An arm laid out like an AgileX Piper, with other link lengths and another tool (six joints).
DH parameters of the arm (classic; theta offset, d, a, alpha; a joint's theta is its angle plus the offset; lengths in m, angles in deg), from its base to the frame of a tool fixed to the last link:
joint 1: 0 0.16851 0 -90
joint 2: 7.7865 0 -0.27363 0
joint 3: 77.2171 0 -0.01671 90
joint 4: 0 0.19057 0 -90
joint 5: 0 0 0 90
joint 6: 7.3 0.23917 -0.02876 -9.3
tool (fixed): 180 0.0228 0 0
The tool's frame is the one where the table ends.
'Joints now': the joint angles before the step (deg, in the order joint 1, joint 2, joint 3, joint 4, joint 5, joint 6). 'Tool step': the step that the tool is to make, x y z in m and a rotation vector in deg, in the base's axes. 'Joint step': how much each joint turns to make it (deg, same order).
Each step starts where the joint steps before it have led.
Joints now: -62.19 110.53 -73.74 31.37 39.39 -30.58
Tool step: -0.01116 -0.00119 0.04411 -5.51 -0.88 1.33
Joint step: -1.42 -7.01 0.28 -2.05 2.03 -1.01
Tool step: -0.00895 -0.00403 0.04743 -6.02 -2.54 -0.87
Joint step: -1.38 -6.70 0.12 -0.17 0.22 -0.42
